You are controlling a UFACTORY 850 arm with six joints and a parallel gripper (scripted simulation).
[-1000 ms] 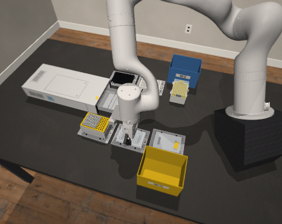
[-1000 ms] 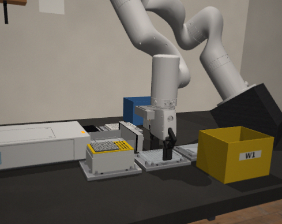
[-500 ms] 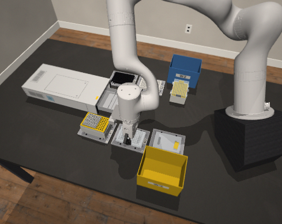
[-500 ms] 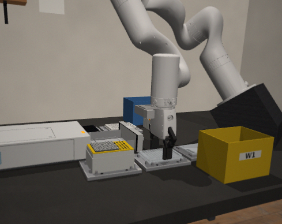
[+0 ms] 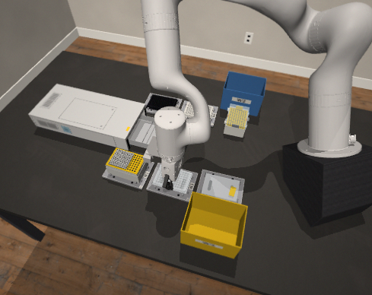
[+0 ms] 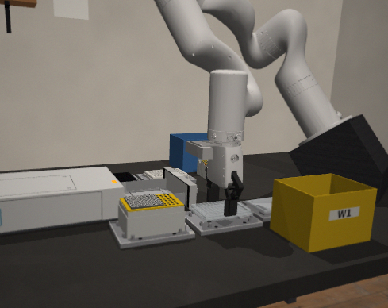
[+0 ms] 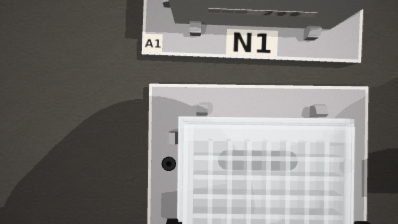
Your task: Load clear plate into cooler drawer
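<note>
Right now my hand is 16 cm short of the drawer and 17 cm to the left of it. From my hand the other things lie so: yellow-topped tip rack 17 cm ahead, 1 cm to the left, 1 cm above; then clear well plate 1 cm below; then clear lid 17 cm behind, 4 cm to the right, 3 cm below.
</note>
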